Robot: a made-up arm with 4 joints. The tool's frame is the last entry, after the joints.
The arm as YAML. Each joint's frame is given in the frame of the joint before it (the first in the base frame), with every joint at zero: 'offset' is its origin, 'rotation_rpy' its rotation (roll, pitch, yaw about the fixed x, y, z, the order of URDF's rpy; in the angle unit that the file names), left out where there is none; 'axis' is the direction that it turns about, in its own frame. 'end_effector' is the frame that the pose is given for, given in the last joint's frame.
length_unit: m
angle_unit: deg
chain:
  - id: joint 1
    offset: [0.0, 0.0, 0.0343]
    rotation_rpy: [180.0, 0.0, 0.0]
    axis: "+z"
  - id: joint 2
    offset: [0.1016, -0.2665, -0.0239]
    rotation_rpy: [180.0, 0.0, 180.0]
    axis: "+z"
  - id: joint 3
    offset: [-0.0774, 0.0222, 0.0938]
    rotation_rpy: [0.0, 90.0, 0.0]
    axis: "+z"
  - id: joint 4
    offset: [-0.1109, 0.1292, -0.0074]
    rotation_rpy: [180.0, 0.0, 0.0]
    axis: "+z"
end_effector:
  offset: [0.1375, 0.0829, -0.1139]
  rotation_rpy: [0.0, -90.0, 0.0]
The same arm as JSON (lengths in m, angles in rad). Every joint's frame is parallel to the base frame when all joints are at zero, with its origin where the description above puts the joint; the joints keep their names.
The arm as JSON. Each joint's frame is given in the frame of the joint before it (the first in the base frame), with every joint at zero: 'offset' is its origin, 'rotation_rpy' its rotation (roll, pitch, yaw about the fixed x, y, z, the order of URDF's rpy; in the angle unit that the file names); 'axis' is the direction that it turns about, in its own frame. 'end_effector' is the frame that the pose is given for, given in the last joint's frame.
{
  "length_unit": "m",
  "angle_unit": "rad",
  "chain": [
    {
      "id": "joint 1",
      "offset": [
        0.0,
        0.0,
        0.0343
      ],
      "rotation_rpy": [
        0.0,
        0.0,
        0.0
      ],
      "axis": [
        0.0,
        0.0,
        -1.0
      ]
    },
    {
      "id": "joint 2",
      "offset": [
        0.1016,
        0.2665,
        0.0239
      ],
      "rotation_rpy": [
        0.0,
        0.0,
        0.0
      ],
      "axis": [
        0.0,
        0.0,
        1.0
      ]
    },
    {
      "id": "joint 3",
      "offset": [
        0.0774,
        -0.0222,
        0.0938
      ],
      "rotation_rpy": [
        0.0,
        0.0,
        0.0
      ],
      "axis": [
        -1.0,
        0.0,
        0.0
      ]
    },
    {
      "id": "joint 4",
      "offset": [
        0.0074,
        -0.1292,
        0.1109
      ],
      "rotation_rpy": [
        0.0,
        0.0,
        0.0
      ],
      "axis": [
        1.0,
        0.0,
        0.0
      ]
    }
  ],
  "end_effector": {
    "offset": [
      -0.1139,
      0.0829,
      -0.1375
    ],
    "rotation_rpy": [
      0.0,
      0.0,
      0.0
    ]
  }
}

